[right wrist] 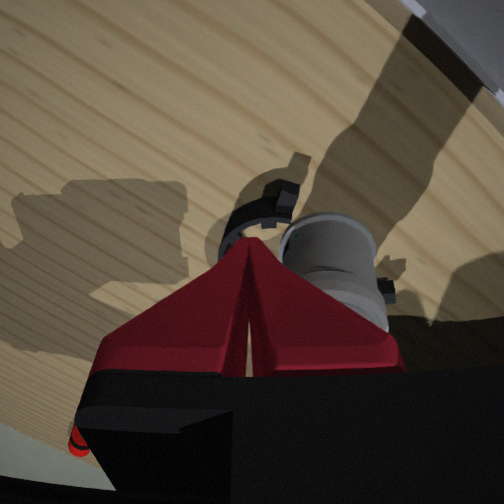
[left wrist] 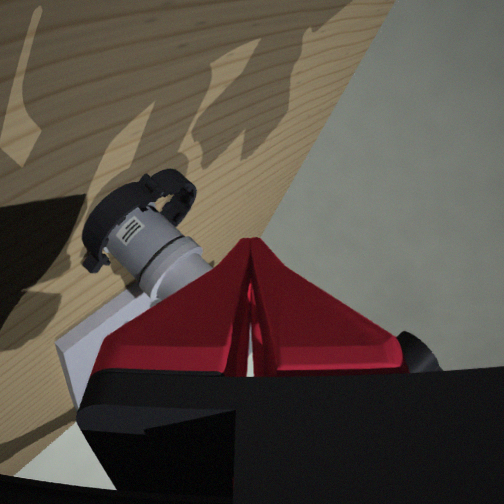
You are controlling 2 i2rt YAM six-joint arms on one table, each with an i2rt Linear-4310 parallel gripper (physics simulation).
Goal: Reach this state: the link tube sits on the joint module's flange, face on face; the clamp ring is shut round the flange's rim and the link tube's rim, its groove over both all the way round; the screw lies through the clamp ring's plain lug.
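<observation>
In the left wrist view the joint module [left wrist: 150, 247], a grey cylinder with a label, stands out from a white block [left wrist: 95, 332]. The black clamp ring [left wrist: 135, 205] hangs open round its far end. My left gripper [left wrist: 251, 250] is shut and empty, just right of the module. In the right wrist view the grey link tube [right wrist: 330, 250] shows its open rim, with a paler grey part below it. The clamp ring [right wrist: 255, 212] is open, one arc left of the tube and one lug [right wrist: 387, 291] to its right. My right gripper [right wrist: 248, 247] is shut and empty, in front of the ring. The red screw [right wrist: 78, 442] lies on the table at lower left.
The wooden table's edge runs diagonally through the left wrist view, with grey floor [left wrist: 410, 175] beyond it. A grey tray corner [right wrist: 465, 30] with a white rim shows at the top right of the right wrist view. I cannot tell how the tube seats on the flange.
</observation>
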